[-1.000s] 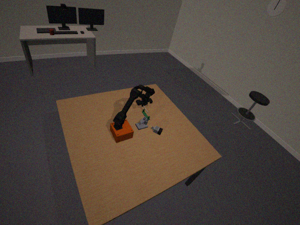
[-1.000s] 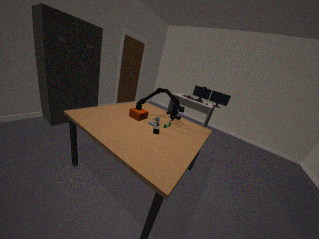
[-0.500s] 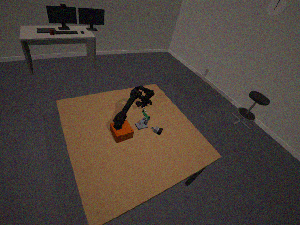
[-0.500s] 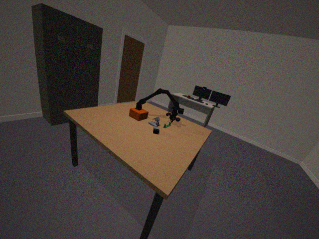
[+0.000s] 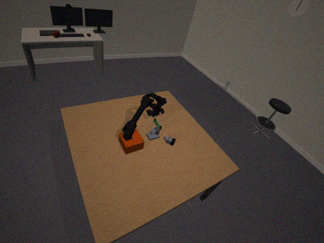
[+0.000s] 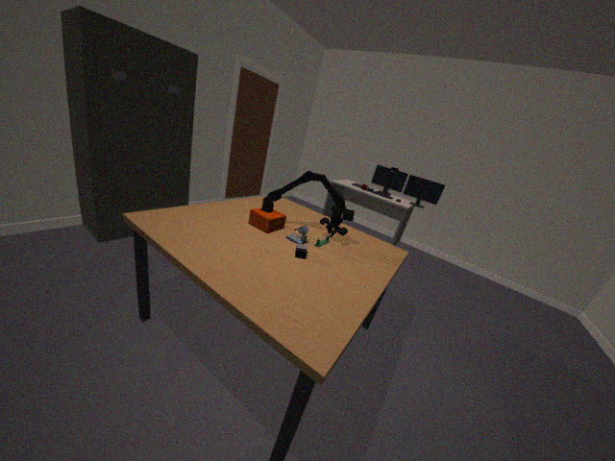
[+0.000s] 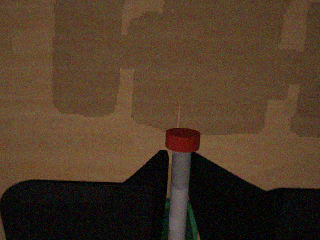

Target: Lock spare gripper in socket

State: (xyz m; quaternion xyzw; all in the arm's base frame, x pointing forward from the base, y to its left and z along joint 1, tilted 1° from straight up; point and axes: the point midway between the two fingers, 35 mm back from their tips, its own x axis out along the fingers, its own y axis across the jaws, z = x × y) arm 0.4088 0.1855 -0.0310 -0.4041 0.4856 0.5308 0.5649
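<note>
My gripper tip is 10 cm to the left of the green holder and 1 cm past it. From my gripper tip the other things lie so: spare gripper (34 cm to the right, 4 cm behind); grey mount (21 cm to the right, 12 cm behind, 3 cm above).
</note>
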